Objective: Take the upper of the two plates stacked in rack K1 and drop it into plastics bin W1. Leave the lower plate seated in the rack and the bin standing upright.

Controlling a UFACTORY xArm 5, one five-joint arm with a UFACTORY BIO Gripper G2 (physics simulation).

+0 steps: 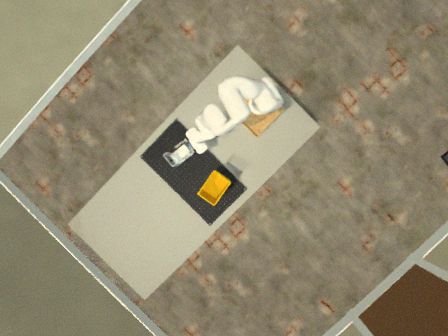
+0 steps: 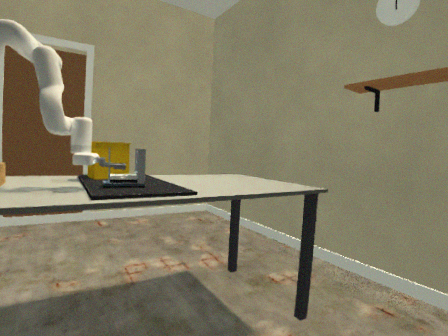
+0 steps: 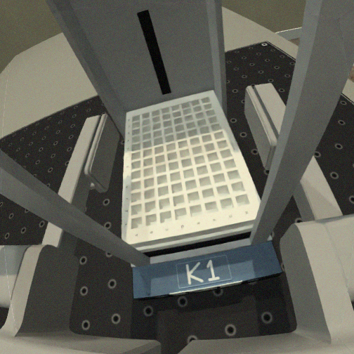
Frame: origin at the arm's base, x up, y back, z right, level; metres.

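Where they show: hand, its tool point: (image 1: 181, 151) (image 2: 120, 166).
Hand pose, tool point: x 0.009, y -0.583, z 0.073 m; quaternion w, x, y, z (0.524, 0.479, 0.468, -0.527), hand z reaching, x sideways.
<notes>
After its pixels a point has its place.
Rack K1 (image 1: 167, 159) @(x 0.072, y -0.673, z 0.078 m) (image 2: 141, 165) @(x 0.016, y -0.661, z 0.116 m) (image 3: 150, 280) stands upright on the black mat, its blue label facing the arm. The pale upper plate (image 2: 123, 175) @(x -0.026, y -0.595, z 0.097 m) (image 3: 185, 167) lies flat in it between the tall back wall and two front posts. The lower plate is mostly hidden beneath it. My gripper (image 2: 119, 166) (image 3: 183, 140) has a finger on each side of the rack, above plate level. The pads stand apart from the plate's sides, and the fingers close around the front posts. The yellow plastics bin W1 (image 1: 215, 186) @(x -0.071, y -0.561, z -0.251 m) (image 2: 119, 151) @(x 0.063, y -0.598, z -0.197 m) stands upright beside the rack.
The black perforated mat (image 1: 175, 176) @(x -0.073, y -0.741, z -0.021 m) (image 2: 160, 188) @(x -0.073, y -0.733, z 0.148 m) lies on the pale table (image 1: 117, 220) @(x -0.086, y -1.285, z -0.007 m) (image 2: 235, 182) @(x -0.086, y -1.217, z -0.113 m). The arm's wooden base plate (image 1: 261, 124) @(x 0.001, y -0.062, z -0.113 m) is at the table's far end. The rack's back wall rises beyond the fingertips.
</notes>
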